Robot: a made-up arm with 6 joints.
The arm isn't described. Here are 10 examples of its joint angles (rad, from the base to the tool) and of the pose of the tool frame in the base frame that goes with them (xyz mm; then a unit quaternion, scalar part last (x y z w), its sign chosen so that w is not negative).
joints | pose
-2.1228 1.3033 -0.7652 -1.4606 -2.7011 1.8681 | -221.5 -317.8 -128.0 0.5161 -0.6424 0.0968 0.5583
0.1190 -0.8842 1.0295 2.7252 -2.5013 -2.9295 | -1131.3 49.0 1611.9 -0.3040 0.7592 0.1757 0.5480
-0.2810 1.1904 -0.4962 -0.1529 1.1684 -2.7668 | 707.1 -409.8 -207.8 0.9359 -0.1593 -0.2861 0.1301
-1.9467 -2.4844 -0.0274 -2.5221 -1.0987 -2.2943 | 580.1 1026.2 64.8 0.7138 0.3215 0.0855 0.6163
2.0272 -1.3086 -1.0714 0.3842 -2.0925 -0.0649 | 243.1 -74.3 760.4 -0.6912 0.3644 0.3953 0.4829
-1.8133 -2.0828 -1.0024 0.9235 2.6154 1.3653 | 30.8 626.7 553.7 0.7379 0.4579 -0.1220 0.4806
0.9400 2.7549 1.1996 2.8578 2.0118 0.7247 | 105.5 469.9 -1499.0 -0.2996 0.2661 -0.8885 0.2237
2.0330 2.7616 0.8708 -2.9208 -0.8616 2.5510 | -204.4 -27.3 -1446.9 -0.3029 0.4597 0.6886 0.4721
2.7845 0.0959 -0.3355 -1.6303 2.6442 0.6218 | -714.3 253.8 697.4 0.3428 -0.1341 0.1387 0.9194
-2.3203 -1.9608 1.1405 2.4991 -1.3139 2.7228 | 1303.2 1165.3 -224.6 -0.6068 -0.3474 0.7031 0.1294
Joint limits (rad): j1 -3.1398..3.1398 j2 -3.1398..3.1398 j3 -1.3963..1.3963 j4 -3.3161..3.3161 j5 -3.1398..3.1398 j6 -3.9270..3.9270
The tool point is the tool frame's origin. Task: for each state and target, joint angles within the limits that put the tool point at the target. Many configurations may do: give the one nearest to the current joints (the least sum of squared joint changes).
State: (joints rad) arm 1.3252 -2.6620 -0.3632 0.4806 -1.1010 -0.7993
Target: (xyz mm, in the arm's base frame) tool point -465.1 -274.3 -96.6
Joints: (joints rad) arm 0.2266 -3.1375 -1.0444 0.6199 -1.1010 -0.7993
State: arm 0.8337 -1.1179 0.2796 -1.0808 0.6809 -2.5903
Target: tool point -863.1 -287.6 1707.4
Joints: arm 0.2320 -0.8651 1.1074 -1.1513 0.6809 -2.5903
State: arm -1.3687 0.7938 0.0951 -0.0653 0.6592 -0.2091
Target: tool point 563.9 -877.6 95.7
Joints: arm -0.8102 0.8723 -0.3226 -0.1876 0.6592 -0.2091
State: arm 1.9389 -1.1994 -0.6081 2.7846 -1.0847 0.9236
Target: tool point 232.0 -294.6 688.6
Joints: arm 2.7427 -1.6184 -1.0743 2.7065 -1.0847 0.9236
